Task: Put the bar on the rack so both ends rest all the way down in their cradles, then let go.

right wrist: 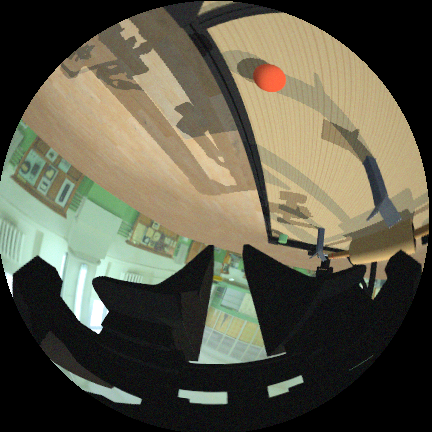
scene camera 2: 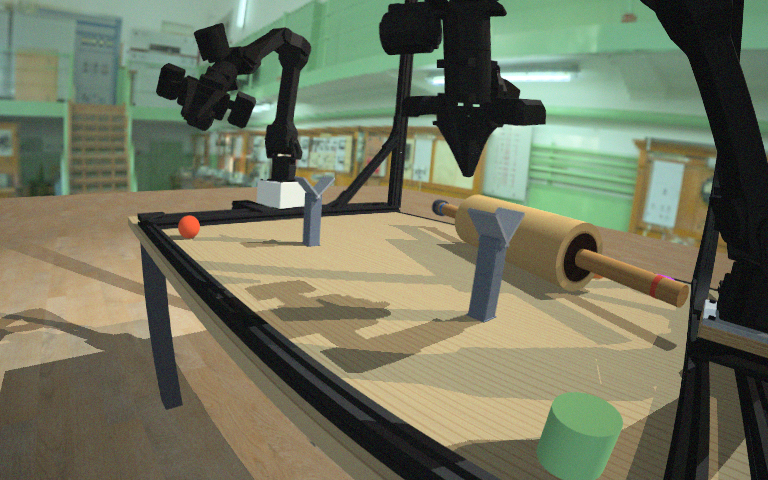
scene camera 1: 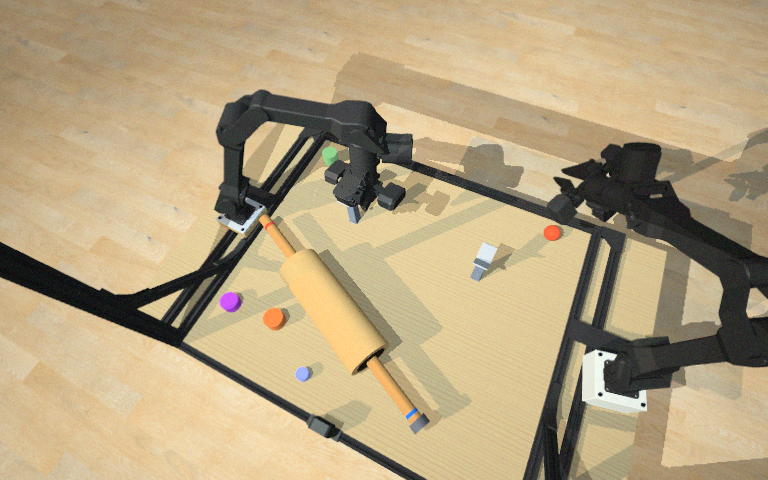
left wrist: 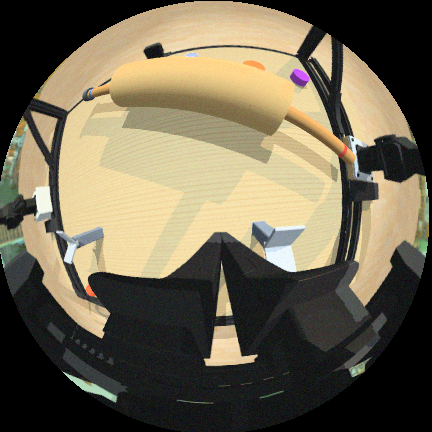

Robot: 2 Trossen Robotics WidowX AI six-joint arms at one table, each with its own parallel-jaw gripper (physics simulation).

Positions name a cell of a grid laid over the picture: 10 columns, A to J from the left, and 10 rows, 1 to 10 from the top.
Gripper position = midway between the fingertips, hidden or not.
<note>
My left gripper (scene camera 2: G4) is shut, holding nothing. Also in view: a bar (scene camera 2: H6). A green cylinder (scene camera 2: H9) and a red ball (right wrist: G2) rest on the table. Also in view: my right gripper (scene camera 2: C3).
The bar shows as well in the right wrist view (right wrist: I6), in scene camera 1 (scene camera 1: E8) and in the left wrist view (left wrist: F3). My left gripper shows as well in scene camera 1 (scene camera 1: E5) and in the left wrist view (left wrist: F6). My right gripper shows as well in the right wrist view (right wrist: F6) and in scene camera 1 (scene camera 1: H4). The left wrist view misses the green cylinder, which is hidden by my left gripper.
</note>
